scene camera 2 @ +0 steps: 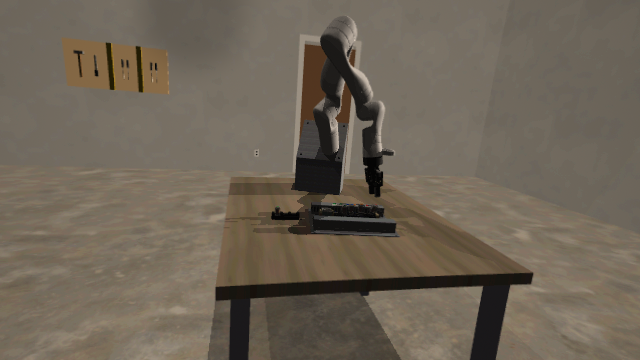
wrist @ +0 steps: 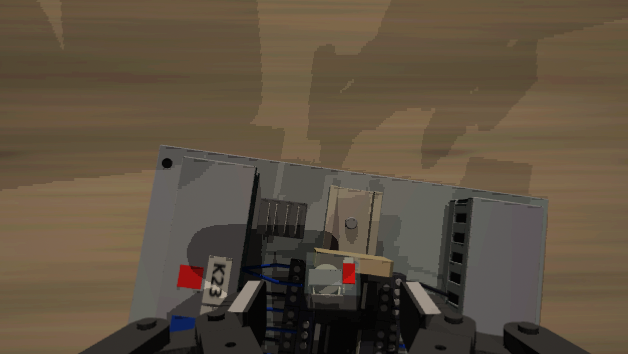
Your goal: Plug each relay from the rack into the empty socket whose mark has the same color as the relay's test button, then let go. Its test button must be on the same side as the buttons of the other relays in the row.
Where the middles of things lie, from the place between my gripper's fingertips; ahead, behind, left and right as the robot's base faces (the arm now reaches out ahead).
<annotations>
The tan end stop [wrist: 372, 265] is 20 mm ahead of my hand and 80 mm below it. Also, from my hand: grey panel [wrist: 412, 231] 30 mm behind, 90 mm to the right, 110 mm below.
</annotations>
